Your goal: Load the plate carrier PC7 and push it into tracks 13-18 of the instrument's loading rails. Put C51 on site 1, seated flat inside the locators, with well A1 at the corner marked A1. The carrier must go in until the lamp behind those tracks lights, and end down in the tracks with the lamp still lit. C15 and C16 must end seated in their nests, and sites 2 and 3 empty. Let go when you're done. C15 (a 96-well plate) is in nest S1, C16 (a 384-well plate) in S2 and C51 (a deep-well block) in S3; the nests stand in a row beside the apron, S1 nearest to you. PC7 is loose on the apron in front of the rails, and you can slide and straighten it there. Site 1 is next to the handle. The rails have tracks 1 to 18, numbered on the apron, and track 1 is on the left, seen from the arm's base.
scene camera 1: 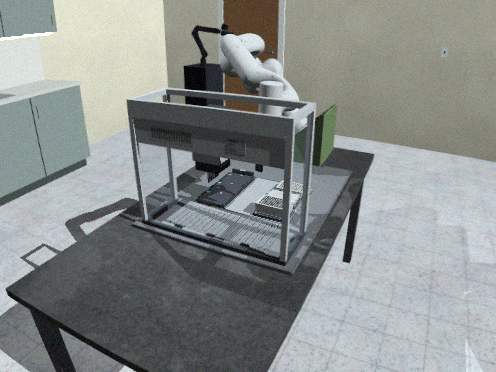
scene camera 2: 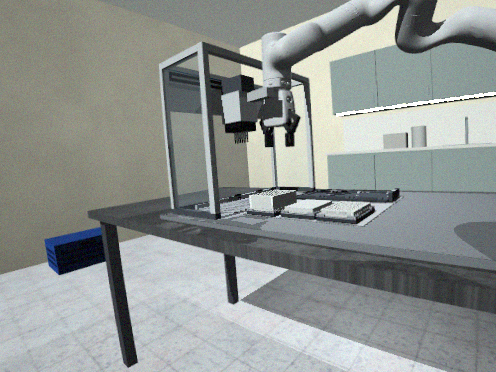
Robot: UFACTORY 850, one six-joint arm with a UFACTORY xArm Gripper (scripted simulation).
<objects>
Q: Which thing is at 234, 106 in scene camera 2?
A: A pipetting head.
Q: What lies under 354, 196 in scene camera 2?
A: A dark plate carrier PC7.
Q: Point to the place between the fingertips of my gripper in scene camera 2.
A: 279, 147
</objects>
